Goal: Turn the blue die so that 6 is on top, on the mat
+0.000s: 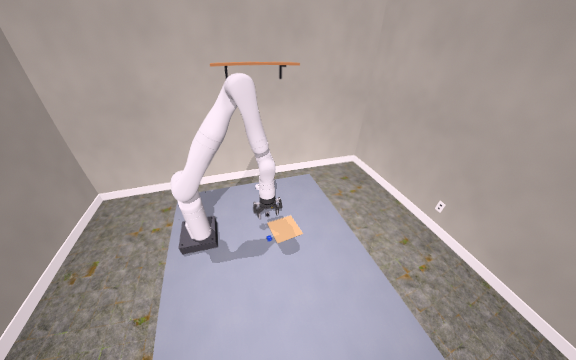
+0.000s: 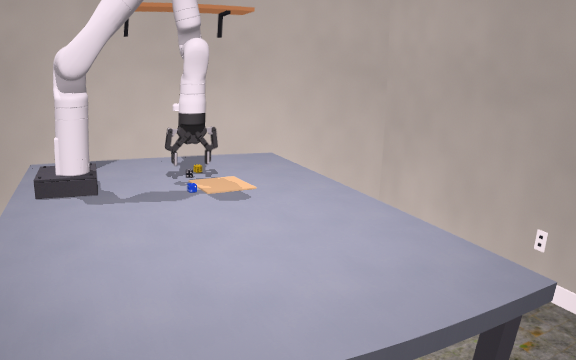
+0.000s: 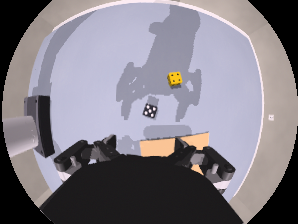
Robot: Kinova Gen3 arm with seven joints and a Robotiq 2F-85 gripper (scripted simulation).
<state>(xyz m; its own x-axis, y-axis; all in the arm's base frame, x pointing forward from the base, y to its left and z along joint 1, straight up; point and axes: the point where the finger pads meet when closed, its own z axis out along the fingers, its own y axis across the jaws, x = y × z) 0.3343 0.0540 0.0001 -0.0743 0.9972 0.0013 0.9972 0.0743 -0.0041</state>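
The black die lies 5 cm to the left of my hand and 4 cm below it. Round my hand: mat: 7 cm ahead, 7 cm to the right, 5 cm below; then yellow die: 4 cm ahead, 11 cm to the left, 4 cm below; then blue die: 2 cm behind, 12 cm to the right, 4 cm below.
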